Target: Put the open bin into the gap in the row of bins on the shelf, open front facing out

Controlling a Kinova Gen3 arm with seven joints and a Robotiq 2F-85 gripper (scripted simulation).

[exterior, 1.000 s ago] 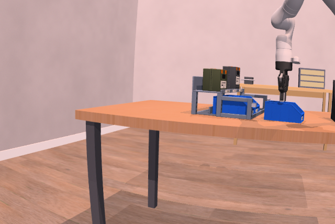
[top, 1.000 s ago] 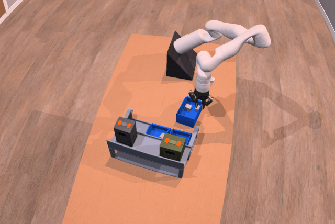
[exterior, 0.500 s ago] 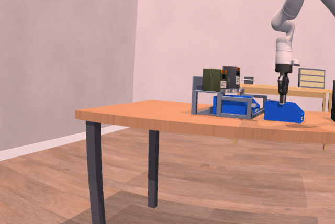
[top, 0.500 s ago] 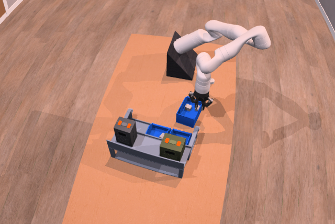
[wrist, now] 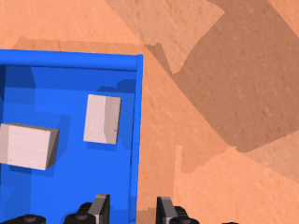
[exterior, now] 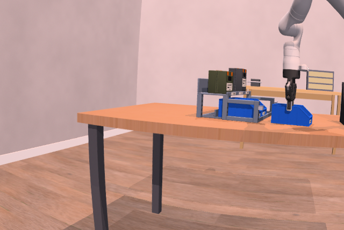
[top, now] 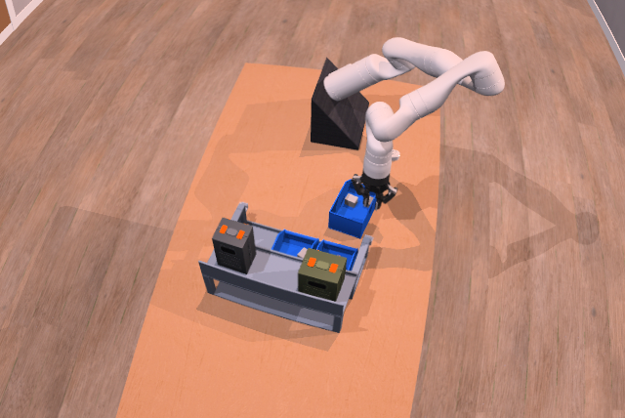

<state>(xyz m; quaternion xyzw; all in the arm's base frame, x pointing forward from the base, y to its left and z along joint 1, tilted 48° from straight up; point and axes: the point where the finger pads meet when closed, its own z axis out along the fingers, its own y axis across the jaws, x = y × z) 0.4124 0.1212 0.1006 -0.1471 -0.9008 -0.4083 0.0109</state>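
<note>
Now: the grey block 50 mm behind my hand, 60 mm to the right of it and 60 mm below it. From my hand the other things lie so: grey shelf: 220 mm ahead, 200 mm to the right, 10 mm below; dark grey box: 270 mm ahead, 330 mm to the right, 90 mm above; olive box: 310 mm ahead, 110 mm to the right, 80 mm above.
</note>
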